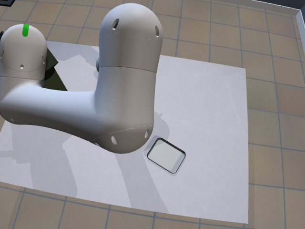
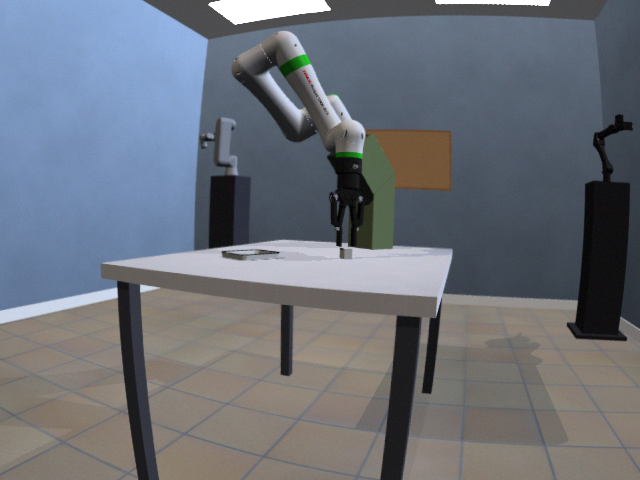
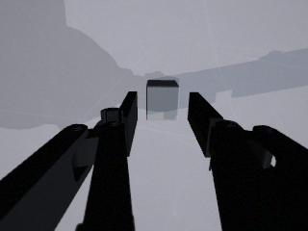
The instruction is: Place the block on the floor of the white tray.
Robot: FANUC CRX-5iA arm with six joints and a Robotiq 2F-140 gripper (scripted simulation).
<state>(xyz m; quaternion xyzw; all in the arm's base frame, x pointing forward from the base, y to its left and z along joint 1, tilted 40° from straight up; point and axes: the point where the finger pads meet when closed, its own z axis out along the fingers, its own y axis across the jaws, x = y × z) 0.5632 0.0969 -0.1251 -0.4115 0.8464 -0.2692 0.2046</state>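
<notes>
Right now the pale grey block is 60 mm below my hand. Also, from my hand: white tray: 190 mm ahead, 270 mm to the right, 60 mm below.
</notes>
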